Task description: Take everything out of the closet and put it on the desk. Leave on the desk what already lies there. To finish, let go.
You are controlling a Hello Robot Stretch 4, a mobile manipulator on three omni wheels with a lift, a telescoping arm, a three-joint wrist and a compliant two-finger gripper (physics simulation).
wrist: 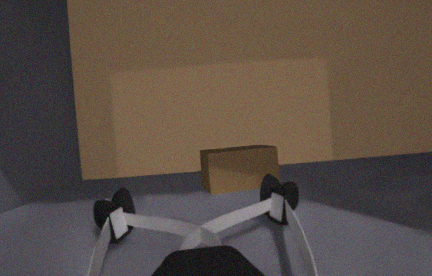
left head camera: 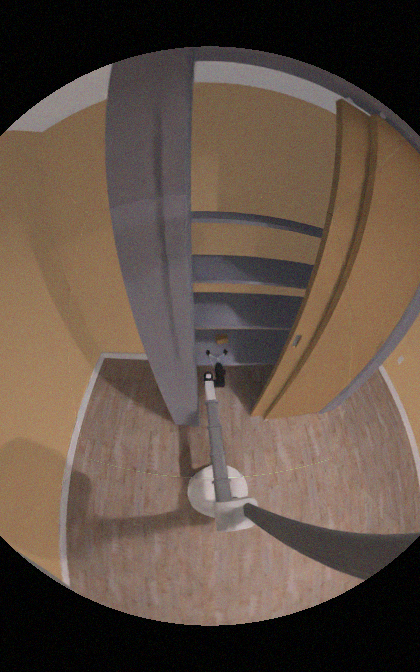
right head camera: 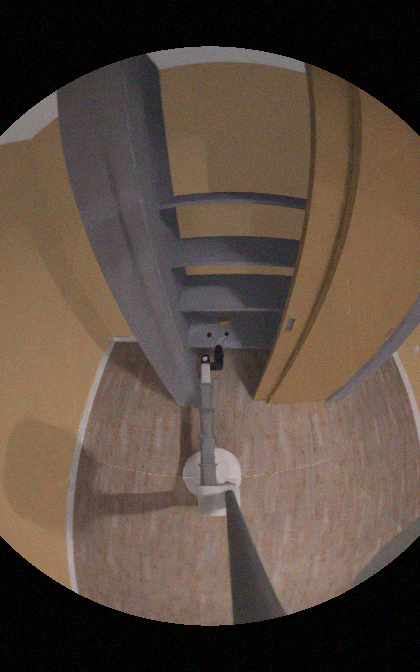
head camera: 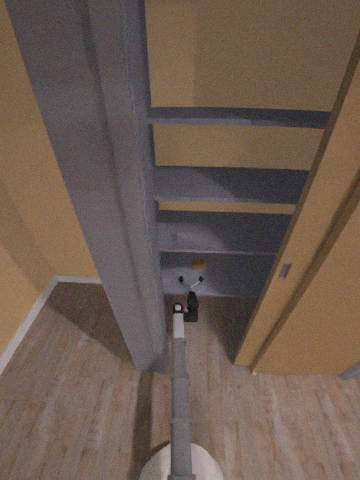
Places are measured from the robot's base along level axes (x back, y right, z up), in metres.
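Where they show: gripper, between the fingertips: [wrist: 198,197] [right head camera: 217,331] [head camera: 191,276].
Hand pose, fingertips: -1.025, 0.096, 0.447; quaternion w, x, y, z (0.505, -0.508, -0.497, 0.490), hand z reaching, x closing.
After its pixels a point has its place, as x, y, z.
The closet [head camera: 132,200] {-0.570, -0.113, 1.278} [left head camera: 175,250] [right head camera: 135,200] {-0.568, -0.094, 1.489} is a tall grey unit with several shelves, its left part open. A small orange-brown box [head camera: 198,263] {-1.118, 0.154, 0.480} [left head camera: 222,339] [right head camera: 224,321] {-1.107, 0.158, 0.472} [wrist: 242,170] {-1.107, 0.154, 0.455} lies on a low shelf, towards the back. My gripper [head camera: 191,279] {-1.025, 0.096, 0.447} [left head camera: 216,353] [right head camera: 218,334] {-1.025, 0.096, 0.447} [wrist: 198,197] {-1.025, 0.096, 0.447} is open and empty, over the front of that low shelf. In the wrist view the box stands beyond the fingertips, right of the middle between them and partly behind the right fingertip. The desk does not show in these views.
A sliding door [head camera: 295,240] {-0.605, 0.397, 1.104} [left head camera: 320,280] [right head camera: 300,280] {-0.605, 0.396, 1.185} covers the closet's right part. The closet's left side panel stands close left of the arm [head camera: 180,390] {-0.329, 0.003, 0.561} [left head camera: 216,445] [right head camera: 207,430] {-0.262, 0.007, 0.561}. Another grey shelf [head camera: 220,230] {-1.064, 0.262, 0.811} [left head camera: 245,310] [right head camera: 230,292] {-1.039, 0.194, 0.811} lies above the box's shelf.
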